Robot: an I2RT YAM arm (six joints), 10 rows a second.
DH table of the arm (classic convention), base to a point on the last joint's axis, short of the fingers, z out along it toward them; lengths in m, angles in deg. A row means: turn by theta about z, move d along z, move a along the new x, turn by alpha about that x. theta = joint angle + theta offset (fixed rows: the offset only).
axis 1: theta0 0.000; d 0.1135; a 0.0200; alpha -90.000
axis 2: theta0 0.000; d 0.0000; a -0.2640; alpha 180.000
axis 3: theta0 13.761; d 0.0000; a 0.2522; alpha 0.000
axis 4: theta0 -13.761; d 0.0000; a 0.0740; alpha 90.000
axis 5: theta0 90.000; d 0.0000; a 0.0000; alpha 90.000
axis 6: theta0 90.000; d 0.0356; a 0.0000; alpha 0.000
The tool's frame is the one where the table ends.
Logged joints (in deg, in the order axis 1, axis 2, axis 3, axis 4, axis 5, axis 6), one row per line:
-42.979 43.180 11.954 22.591 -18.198 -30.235
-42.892 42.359 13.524 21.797 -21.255 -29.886
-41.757 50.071 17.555 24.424 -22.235 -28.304
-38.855 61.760 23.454 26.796 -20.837 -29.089
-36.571 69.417 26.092 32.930 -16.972 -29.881
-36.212 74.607 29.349 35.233 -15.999 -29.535
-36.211 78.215 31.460 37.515 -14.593 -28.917
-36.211 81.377 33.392 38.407 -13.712 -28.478
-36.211 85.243 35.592 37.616 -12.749 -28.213
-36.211 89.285 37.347 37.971 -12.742 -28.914
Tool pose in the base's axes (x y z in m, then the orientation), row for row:
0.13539 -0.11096 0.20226 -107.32 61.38 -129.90
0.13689 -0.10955 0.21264 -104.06 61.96 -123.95
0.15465 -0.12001 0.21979 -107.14 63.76 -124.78
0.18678 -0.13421 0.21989 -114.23 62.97 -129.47
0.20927 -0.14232 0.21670 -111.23 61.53 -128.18
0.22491 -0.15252 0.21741 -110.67 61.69 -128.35
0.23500 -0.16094 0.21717 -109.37 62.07 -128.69
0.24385 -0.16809 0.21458 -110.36 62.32 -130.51
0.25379 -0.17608 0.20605 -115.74 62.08 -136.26
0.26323 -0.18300 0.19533 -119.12 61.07 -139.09
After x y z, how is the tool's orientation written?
As angles about the fixed x, y, z axes (roll, pitch, yaw), in degrees.
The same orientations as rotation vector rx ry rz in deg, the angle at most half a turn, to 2 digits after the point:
-2.58 100.85 -38.38
-5.04 98.77 -36.43
-5.12 99.30 -33.05
-6.55 102.34 -30.83
-6.67 101.83 -33.59
-6.01 101.62 -34.09
-4.54 101.12 -35.20
-3.43 101.57 -35.47
-2.12 104.08 -34.93
-2.47 105.98 -34.50

